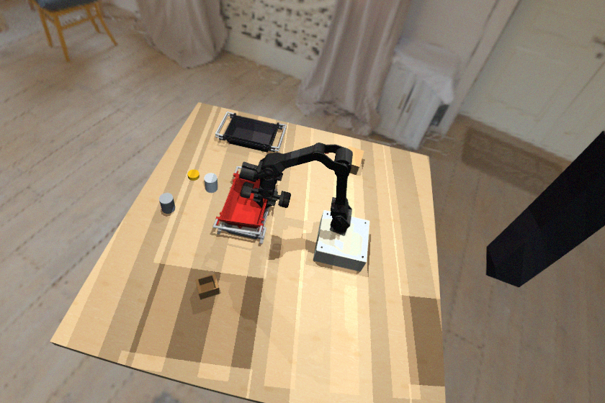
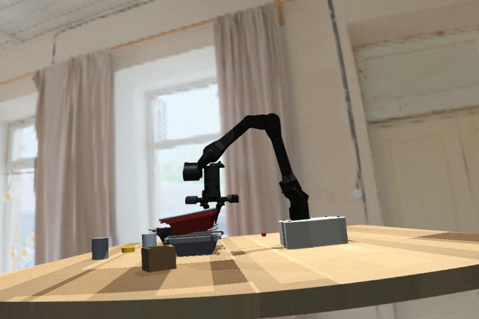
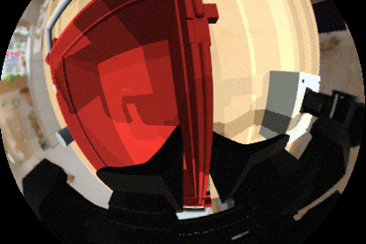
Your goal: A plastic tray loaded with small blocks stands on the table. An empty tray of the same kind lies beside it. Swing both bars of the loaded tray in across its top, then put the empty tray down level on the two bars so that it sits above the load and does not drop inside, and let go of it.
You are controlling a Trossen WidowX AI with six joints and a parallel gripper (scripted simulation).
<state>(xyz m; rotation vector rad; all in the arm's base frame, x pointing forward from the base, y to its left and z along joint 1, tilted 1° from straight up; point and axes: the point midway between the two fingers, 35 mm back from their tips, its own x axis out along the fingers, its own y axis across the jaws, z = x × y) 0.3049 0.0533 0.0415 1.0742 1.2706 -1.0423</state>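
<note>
My gripper tip is 70 mm short of the red tray, 10 mm to the right of it and 20 mm below it. The rest, counted from my gripper tip: red cube (120 mm behind, 520 mm to the right, 80 mm below); small box (50 mm ahead, 360 mm to the left, 80 mm below); yellow disc (380 mm ahead, 80 mm to the right, 80 mm below).
</note>
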